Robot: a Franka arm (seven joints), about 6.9 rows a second.
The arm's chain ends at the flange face. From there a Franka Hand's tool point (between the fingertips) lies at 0.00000 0.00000 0.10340 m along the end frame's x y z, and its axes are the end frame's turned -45 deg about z.
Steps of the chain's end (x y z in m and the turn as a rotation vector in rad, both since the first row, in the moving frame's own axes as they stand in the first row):
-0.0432, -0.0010, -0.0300, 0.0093, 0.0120, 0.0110
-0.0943, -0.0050, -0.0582, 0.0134, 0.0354, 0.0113
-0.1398, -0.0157, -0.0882, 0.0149, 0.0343, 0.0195
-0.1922, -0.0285, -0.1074, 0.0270, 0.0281, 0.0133
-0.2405, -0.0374, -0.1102, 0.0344, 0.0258, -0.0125
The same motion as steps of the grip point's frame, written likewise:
-0.0283, -0.0310, -0.0300, -0.0019, 0.0151, 0.0110
-0.0596, -0.0686, -0.0583, -0.0156, 0.0345, 0.0113
-0.0842, -0.1085, -0.0883, -0.0137, 0.0348, 0.0195
-0.1117, -0.1560, -0.1075, -0.0008, 0.0390, 0.0133
-0.1392, -0.1972, -0.1103, 0.0061, 0.0426, -0.0125

